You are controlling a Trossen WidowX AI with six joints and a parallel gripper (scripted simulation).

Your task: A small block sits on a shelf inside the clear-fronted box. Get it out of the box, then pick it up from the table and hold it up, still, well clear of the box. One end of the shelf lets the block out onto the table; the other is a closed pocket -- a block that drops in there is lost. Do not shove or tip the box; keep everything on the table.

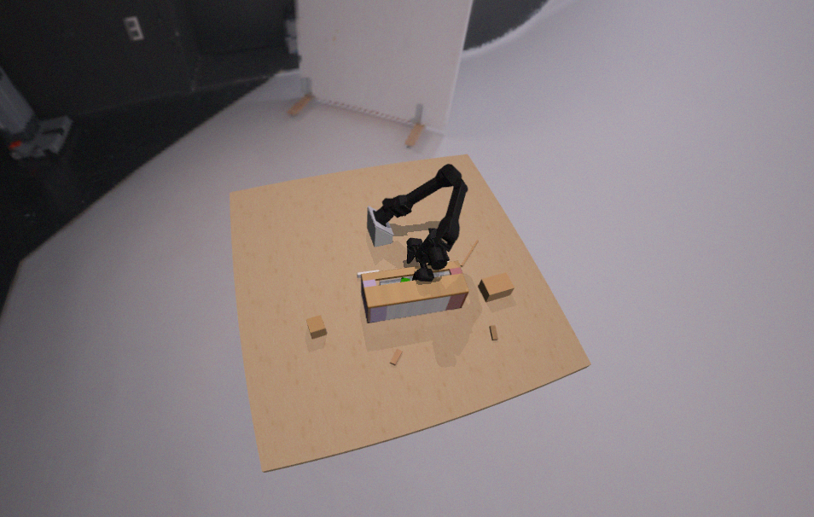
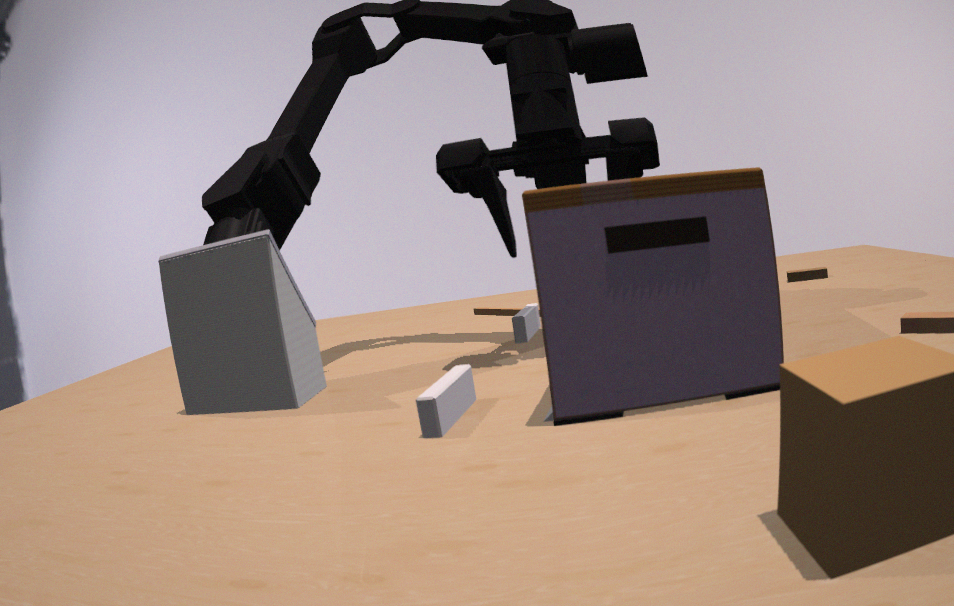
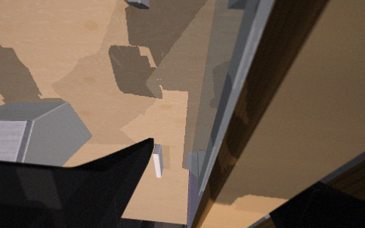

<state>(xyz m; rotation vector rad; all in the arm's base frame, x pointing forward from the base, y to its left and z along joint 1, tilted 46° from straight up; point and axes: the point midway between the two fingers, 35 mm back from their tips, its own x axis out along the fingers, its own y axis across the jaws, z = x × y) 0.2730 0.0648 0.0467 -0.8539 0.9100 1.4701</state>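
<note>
My gripper tip is 5 cm short of the green block and 4 cm to the left of it. The rest, counted from my gripper tip: brown cube: 14 cm ahead, 39 cm to the right, 6 cm below; then box: 4 cm ahead, 1 cm to the right, 2 cm below.
</note>
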